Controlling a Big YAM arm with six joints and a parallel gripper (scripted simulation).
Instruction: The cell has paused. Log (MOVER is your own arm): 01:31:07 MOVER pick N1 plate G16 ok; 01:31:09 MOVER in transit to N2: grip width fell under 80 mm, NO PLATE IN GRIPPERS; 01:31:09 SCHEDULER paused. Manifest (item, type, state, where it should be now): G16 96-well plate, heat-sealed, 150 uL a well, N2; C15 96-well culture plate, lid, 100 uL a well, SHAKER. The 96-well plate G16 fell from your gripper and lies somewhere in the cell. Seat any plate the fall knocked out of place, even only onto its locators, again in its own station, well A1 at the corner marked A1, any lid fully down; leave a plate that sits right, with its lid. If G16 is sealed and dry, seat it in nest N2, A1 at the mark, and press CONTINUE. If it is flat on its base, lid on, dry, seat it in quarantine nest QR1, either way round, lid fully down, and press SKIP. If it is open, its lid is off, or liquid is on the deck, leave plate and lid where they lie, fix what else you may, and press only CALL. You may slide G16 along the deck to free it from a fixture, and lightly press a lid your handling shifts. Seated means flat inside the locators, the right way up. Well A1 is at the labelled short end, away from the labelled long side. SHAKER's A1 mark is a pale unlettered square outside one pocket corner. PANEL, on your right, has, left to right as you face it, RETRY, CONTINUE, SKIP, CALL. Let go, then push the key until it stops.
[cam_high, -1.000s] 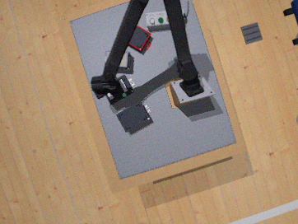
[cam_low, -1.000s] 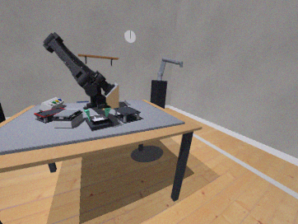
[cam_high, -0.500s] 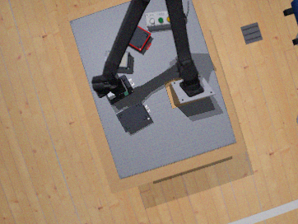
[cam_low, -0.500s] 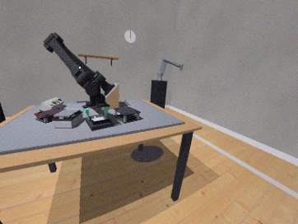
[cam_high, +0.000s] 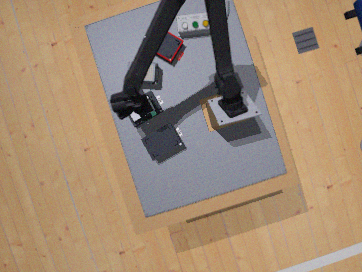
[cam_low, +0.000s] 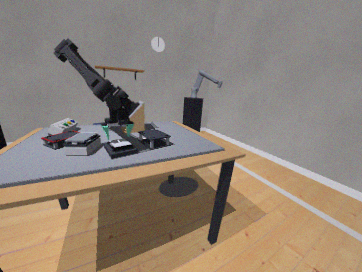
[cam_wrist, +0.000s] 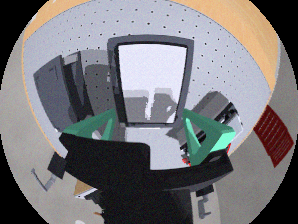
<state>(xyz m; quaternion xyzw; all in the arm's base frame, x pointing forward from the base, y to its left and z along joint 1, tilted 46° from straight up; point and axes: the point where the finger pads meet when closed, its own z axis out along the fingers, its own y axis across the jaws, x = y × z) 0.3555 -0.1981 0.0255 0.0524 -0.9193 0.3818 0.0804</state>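
The plate G16 lies 3 cm ahead of my hand and 3 cm below it. From my hand the other things lie so: red-framed nest: 19 cm behind, 26 cm to the right, 3 cm below; lidded plate: 5 cm behind, 16 cm to the right.
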